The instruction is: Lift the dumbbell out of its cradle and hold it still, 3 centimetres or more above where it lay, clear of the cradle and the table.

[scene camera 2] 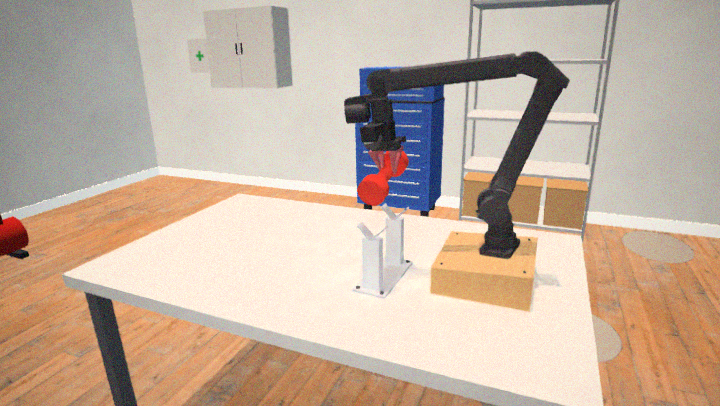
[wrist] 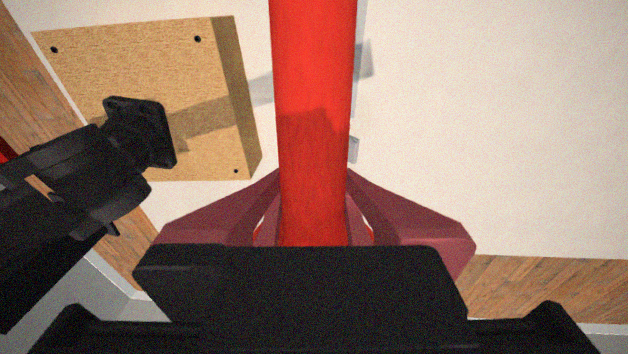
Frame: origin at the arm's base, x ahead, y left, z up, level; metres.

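Seen in the pictures: gripper, fingertip midpoint: [scene camera 2: 388, 174] [wrist: 313, 177]; arm's base at its link origin: [scene camera 2: 500, 248] [wrist: 146, 133].
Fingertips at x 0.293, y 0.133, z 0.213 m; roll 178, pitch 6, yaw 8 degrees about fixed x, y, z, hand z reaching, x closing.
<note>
Offsets run from my fingertips to a thing's top centre. "pt": to the spot under its first point. Level surfaces: height alone.
The red dumbbell [scene camera 2: 373, 189] [wrist: 314, 75] hangs in the air above the cradle, its near end lower in the scene view than its far end. My gripper [scene camera 2: 387, 165] [wrist: 313, 177] is shut on the dumbbell's bar, with one reddish finger on each side of it. The white cradle @[dx -0.006, dy +0.033, dz -0.111 m] [scene camera 2: 372, 264] stands on the table @[dz -0.307 m] [scene camera 2: 226, 282], its two V-shaped tops holding nothing. A gap shows between the dumbbell and the cradle tops. In the wrist view the bar hides most of the cradle, and a small grey piece of it @[pt dx +0.040, dy -0.040, dz -0.113 m] [wrist: 353, 149] shows beside the bar.
The arm stands on a wooden block [scene camera 2: 481, 279] [wrist: 150, 65] to the right of the cradle. Behind the table are a blue drawer cabinet [scene camera 2: 431, 151] and a metal shelf unit [scene camera 2: 598, 151]. A red and black object [scene camera 2: 12, 235] shows at the left edge.
</note>
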